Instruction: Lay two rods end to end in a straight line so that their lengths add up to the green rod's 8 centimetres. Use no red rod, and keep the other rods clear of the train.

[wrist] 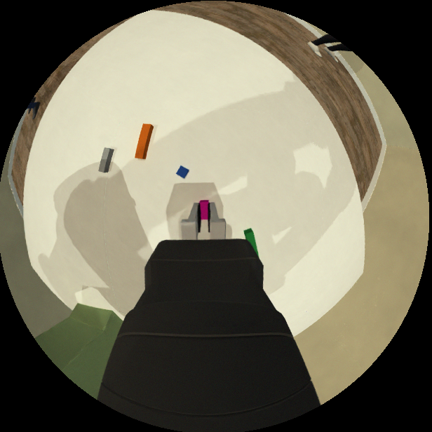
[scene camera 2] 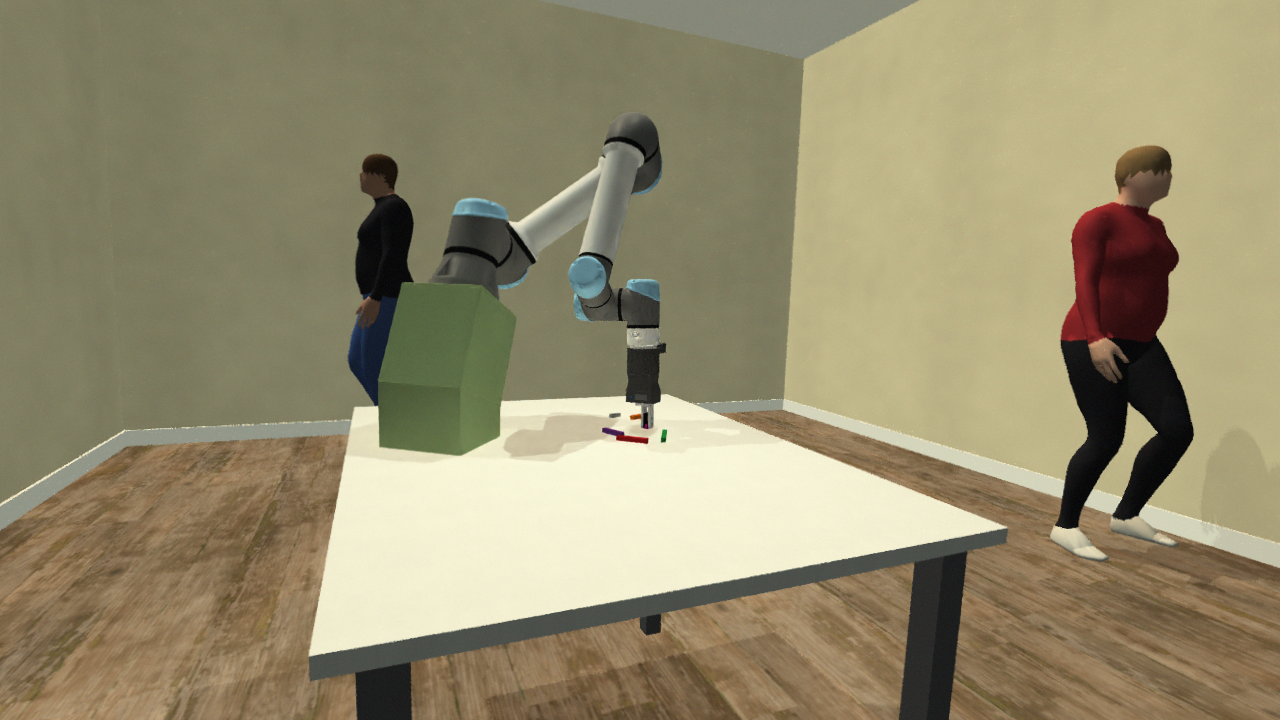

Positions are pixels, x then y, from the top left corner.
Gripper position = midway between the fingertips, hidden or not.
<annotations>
My gripper shows in the wrist view [204,211] and in scene camera 2 [647,427].
</annotations>
